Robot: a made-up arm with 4 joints.
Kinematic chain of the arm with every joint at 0, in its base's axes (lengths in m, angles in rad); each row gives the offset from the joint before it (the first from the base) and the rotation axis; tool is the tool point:
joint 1: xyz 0 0 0.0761 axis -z
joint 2: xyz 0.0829 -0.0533 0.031 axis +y
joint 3: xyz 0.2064 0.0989 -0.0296 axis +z
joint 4: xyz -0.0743 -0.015 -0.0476 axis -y
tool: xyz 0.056 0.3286 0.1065
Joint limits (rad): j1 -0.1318..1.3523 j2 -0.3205..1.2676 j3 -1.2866..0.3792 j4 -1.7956..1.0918
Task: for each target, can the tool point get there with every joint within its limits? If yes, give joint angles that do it. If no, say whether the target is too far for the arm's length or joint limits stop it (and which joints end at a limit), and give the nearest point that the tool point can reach.
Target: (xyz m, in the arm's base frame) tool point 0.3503 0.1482 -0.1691
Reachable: yes | joints 0.8260 0.9727 -0.0275 -1.4313
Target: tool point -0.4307 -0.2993 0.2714
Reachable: no: joint limits stop it (at a limit: joint 1, joint 2, joint 3) | nearest point 0.2206 -0.5523 0.2343 | short by 0.700 m
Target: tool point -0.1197 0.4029 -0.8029
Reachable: no: too far | nearest point 0.0487 0.2151 -0.3935 | short by 0.481 m
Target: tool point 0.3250 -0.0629 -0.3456
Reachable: yes | joints 0.7848 1.0927 -0.9882 -0.7570
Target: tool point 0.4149 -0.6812 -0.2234
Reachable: no: too far | nearest point 0.3010 -0.4942 -0.1219 | short by 0.241 m
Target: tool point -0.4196 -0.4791 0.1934
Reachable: no: joint limits stop it (at a limit: joint 1, joint 2, joint 3) | nearest point 0.2172 -0.5633 0.2095 | short by 0.643 m
